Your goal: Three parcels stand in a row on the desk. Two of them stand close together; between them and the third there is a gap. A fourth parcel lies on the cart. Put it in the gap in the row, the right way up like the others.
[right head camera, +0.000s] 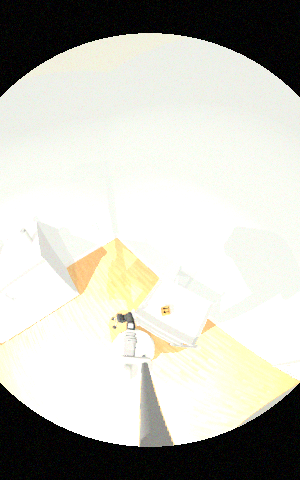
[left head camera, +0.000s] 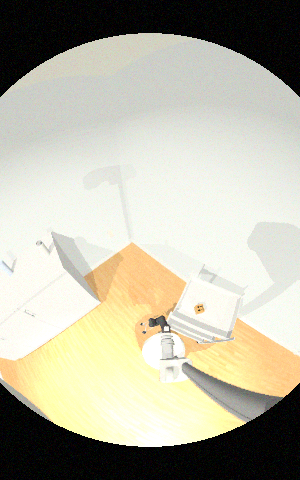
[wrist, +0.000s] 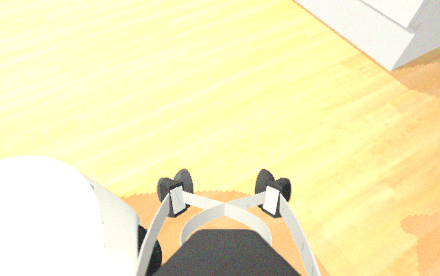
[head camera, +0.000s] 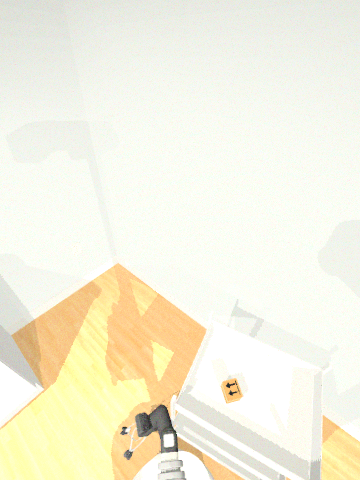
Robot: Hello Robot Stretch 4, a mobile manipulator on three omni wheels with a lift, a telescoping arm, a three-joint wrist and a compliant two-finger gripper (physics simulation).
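Places are measured from the robot's base along level axes (x ahead, y left, z up), in millimetres.
Pixels of known places: gripper, fingertip midpoint: (right head camera: 112, 322) (left head camera: 141, 328) (wrist: 223, 184) (head camera: 123, 444).
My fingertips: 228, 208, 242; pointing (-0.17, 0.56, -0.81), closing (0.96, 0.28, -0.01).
Behind a point stands the place of what it marks, as x, y, z.
The fourth parcel, a small orange box (head camera: 232, 390) {295, -213, 685} (left head camera: 199, 309) {289, -212, 684} (right head camera: 165, 310) {294, -215, 684} with two black arrows on its visible face, lies on the white cart's top (head camera: 260, 350) {433, -374, 644} (left head camera: 220, 300) {343, -406, 635} (right head camera: 187, 305) {340, -383, 635}. My gripper (head camera: 126, 442) {228, 208, 242} (left head camera: 144, 328) {228, 208, 242} (right head camera: 114, 323) {228, 208, 242} (wrist: 223, 184) {228, 208, 242} is open and empty. It hangs over the floor beside the cart, to the left of it in the head view, apart from the parcel. The desk and the three parcels in a row do not show in these views.
A white cabinet (left head camera: 50, 315) {158, 1060, 476} (right head camera: 40, 295) {269, 953, 455} stands at the left, with a small cylinder (left head camera: 40, 244) {585, 936, 1011} on top. Walls rise behind the cart. The cart's handle (left head camera: 215, 341) {39, -381, 481} is on the side near my base (left head camera: 150, 352) {-16, 121, 187}.
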